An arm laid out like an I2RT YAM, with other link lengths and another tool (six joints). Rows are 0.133 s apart.
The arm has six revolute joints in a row. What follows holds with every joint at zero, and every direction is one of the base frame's. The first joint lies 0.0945 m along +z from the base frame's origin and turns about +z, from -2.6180 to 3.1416 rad. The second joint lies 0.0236 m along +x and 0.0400 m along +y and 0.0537 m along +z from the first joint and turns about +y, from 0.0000 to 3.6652 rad. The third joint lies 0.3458 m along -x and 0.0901 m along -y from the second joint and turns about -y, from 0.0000 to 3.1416 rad. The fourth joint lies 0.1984 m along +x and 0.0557 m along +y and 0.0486 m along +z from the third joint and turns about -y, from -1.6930 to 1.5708 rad. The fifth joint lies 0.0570 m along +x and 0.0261 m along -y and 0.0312 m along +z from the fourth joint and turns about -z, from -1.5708 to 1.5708 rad. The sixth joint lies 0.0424 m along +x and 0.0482 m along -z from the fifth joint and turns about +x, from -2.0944 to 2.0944 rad. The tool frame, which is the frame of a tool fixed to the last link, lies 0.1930 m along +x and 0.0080 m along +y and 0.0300 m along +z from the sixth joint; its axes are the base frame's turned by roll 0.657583, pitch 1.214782 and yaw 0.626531 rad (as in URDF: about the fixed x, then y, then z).
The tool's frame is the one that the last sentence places.
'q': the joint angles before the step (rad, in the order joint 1, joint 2, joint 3, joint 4, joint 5, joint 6). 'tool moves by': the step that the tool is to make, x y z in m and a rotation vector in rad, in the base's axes. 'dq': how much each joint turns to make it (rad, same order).
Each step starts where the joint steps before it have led.
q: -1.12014 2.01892 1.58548 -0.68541 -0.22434 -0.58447
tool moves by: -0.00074 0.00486 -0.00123 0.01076 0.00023 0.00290
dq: 0.00066 -0.00572 -0.01171 -0.00381 -0.00501 -0.00009
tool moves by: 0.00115 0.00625 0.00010 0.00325 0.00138 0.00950
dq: 0.00702 -0.01082 -0.01612 0.00127 -0.00123 -0.00222
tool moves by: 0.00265 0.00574 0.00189 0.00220 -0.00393 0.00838
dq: 0.00828 -0.01096 -0.01096 0.00022 -0.00411 0.00187
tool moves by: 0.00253 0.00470 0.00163 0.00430 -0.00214 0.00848
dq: 0.00719 -0.00626 -0.00226 -0.00675 -0.00404 0.00047
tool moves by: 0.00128 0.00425 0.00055 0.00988 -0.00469 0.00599
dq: 0.00196 -0.00352 -0.00266 -0.00751 -0.00958 -0.00002
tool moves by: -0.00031 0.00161 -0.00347 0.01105 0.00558 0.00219
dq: 0.00054 0.00627 0.00055 -0.00703 -0.00077 -0.00151
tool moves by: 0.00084 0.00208 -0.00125 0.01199 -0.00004 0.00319
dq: 0.00074 0.00460 0.00545 -0.01149 -0.00605 -0.00003
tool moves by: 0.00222 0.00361 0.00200 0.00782 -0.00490 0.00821
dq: 0.00325 -0.00212 0.00572 -0.01291 -0.00926 -0.00149
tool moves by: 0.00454 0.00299 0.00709 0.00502 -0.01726 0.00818
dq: 0.00301 -0.00529 0.01679 -0.01793 -0.01824 0.00223
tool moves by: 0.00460 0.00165 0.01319 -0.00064 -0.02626 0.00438
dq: -0.00009 -0.01100 0.02934 -0.02602 -0.02283 0.00532
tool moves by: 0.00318 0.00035 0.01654 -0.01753 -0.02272 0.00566
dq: 0.00028 -0.01831 0.03046 -0.02265 -0.01312 0.00013
